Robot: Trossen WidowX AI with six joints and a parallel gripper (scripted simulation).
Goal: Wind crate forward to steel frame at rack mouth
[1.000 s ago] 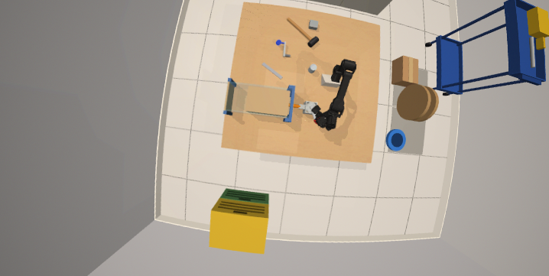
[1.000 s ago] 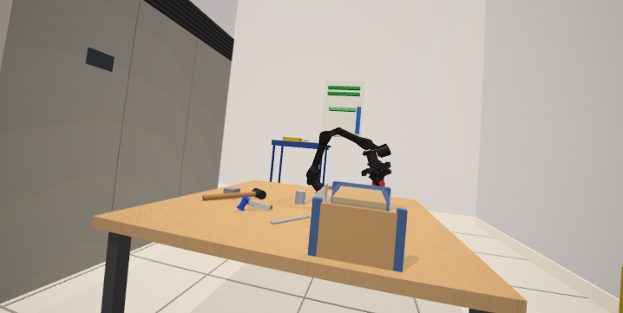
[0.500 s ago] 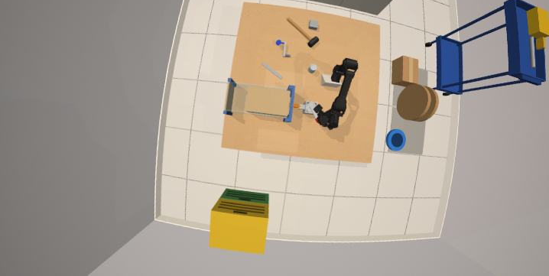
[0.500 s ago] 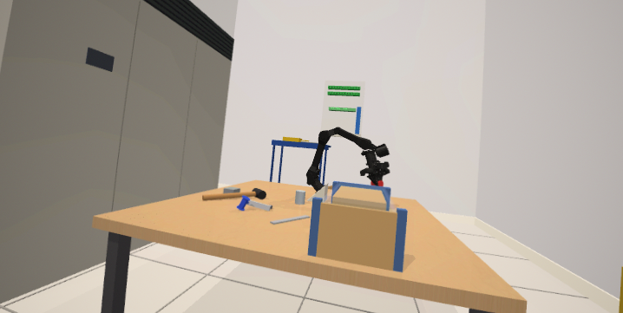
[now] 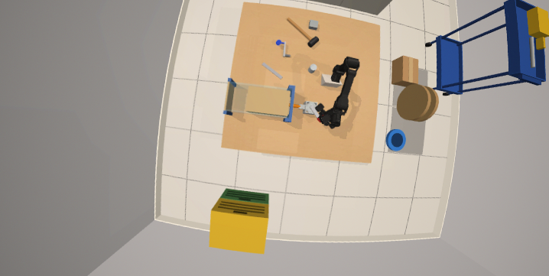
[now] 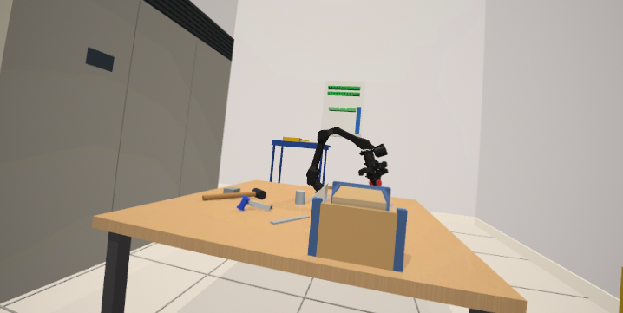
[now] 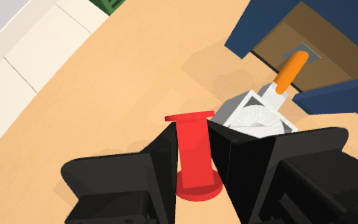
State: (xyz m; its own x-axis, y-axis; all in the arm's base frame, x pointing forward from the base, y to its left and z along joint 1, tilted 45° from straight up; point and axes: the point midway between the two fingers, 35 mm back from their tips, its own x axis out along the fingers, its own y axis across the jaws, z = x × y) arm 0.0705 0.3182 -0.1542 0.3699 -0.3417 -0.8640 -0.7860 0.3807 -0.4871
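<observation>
My gripper tip is 2 cm short of the red-knobbed crank handle, 4 cm to the left of it and 3 cm above it. Round my gripper tip: blue steel frame: 22 cm ahead, 7 cm to the right, 3 cm below; then red grip: 1 cm behind, 1 cm to the right; then hand winch: 5 cm ahead, 9 cm to the right, 10 cm below.
</observation>
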